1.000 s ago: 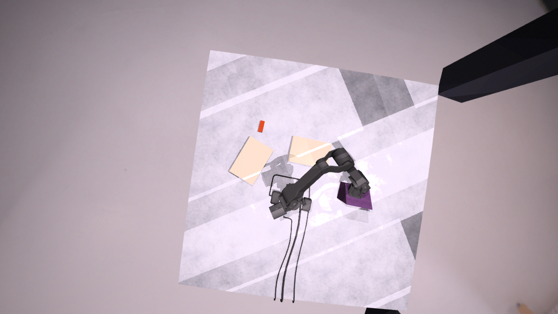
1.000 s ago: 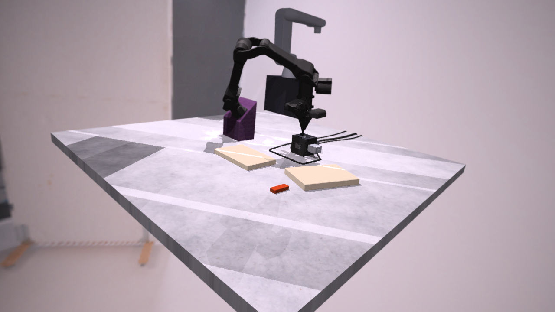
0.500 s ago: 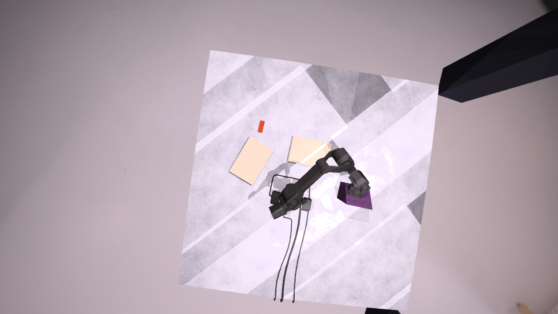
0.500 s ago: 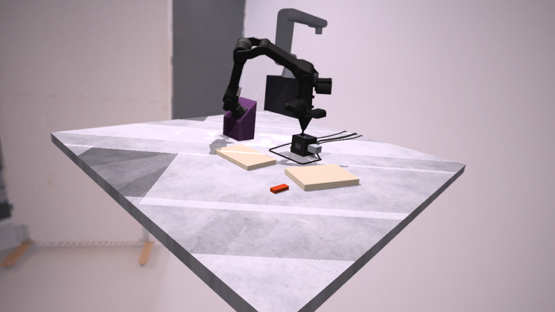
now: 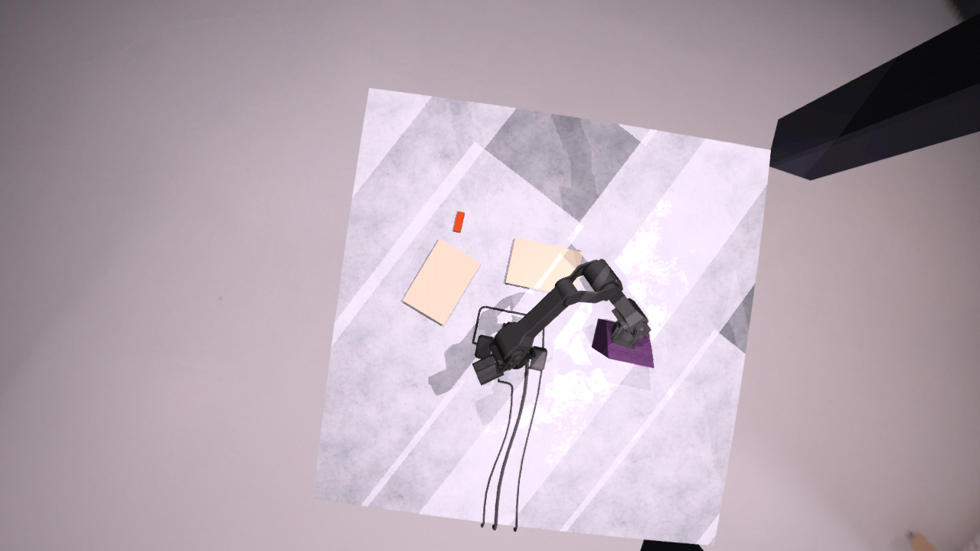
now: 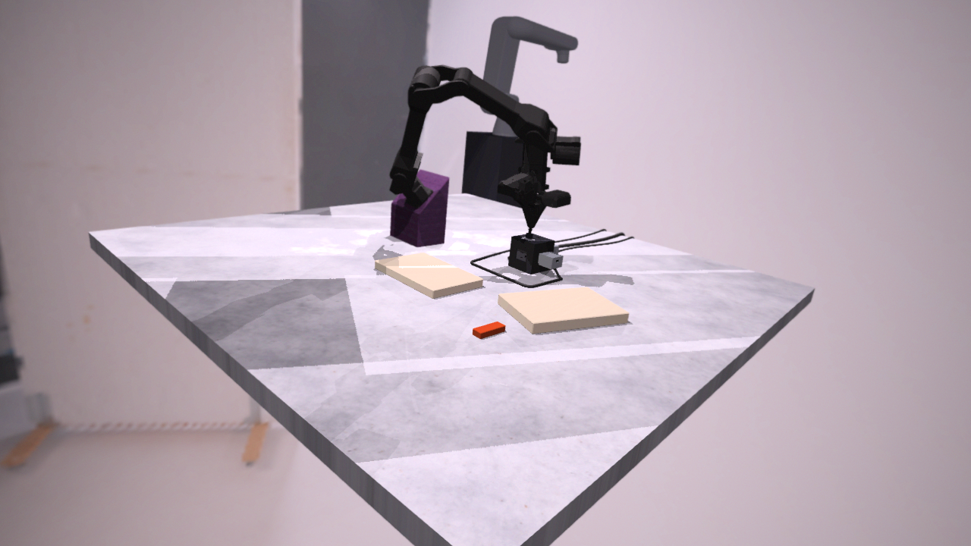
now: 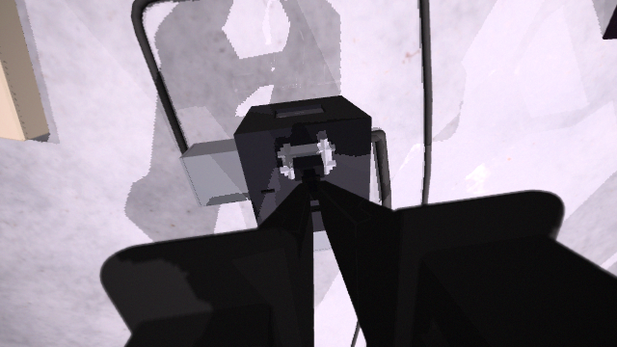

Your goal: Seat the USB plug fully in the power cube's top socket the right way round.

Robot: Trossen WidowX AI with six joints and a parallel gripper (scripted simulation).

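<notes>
My gripper tip is 2 cm above the dark USB plug. From my gripper tip the other things lie so: silver-rimmed socket (4 cm below); red block (24 cm ahead, 32 cm to the right, 10 cm below).
</notes>
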